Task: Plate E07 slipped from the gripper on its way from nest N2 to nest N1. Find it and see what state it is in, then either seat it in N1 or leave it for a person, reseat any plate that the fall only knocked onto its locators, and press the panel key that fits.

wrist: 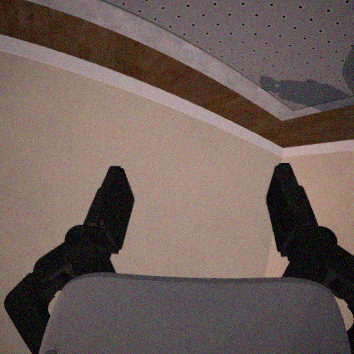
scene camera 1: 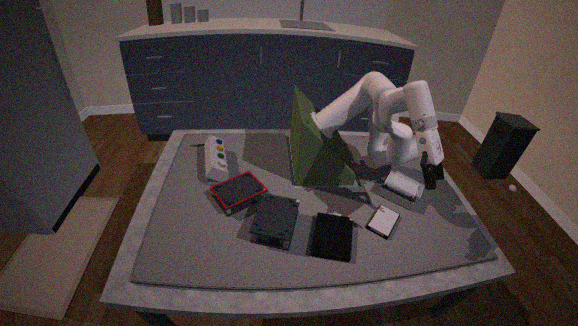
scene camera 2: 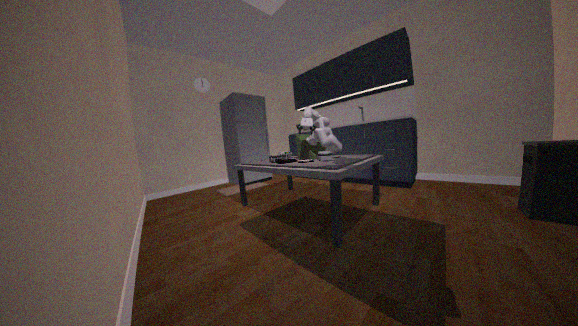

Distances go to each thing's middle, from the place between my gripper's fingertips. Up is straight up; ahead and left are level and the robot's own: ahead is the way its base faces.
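My hand is a good way past the red-rimmed dark plate (scene camera 1: 239, 189), and it is also well to the left of the plate and some way above it.
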